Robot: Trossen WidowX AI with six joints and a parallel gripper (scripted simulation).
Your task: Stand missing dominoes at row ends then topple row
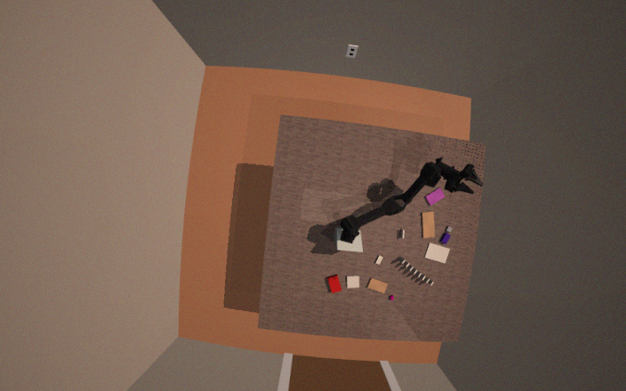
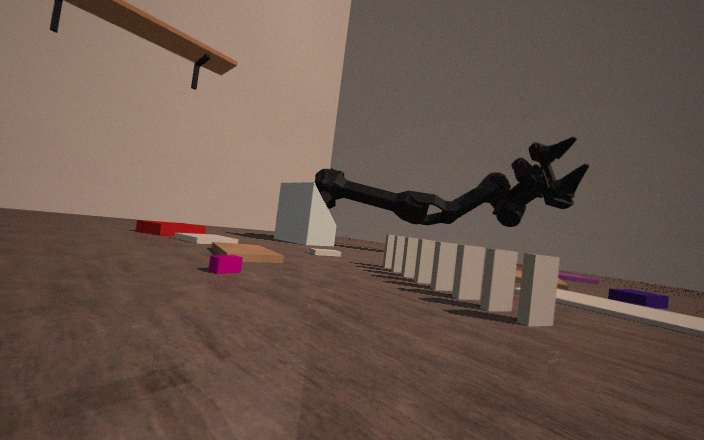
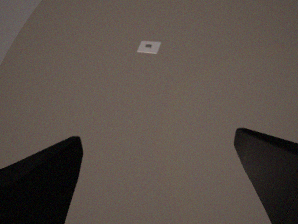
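Now: gripper tip 220 mm past the tan slab, 630 mm to the left of it and 280 mm above it. Round my gripper tip: magenta cube: 110 mm behind, 690 mm to the right, 280 mm below; white slab: 100 mm ahead, 370 mm to the right, 280 mm below; purple block: 120 mm ahead, 270 mm to the right, 280 mm below.
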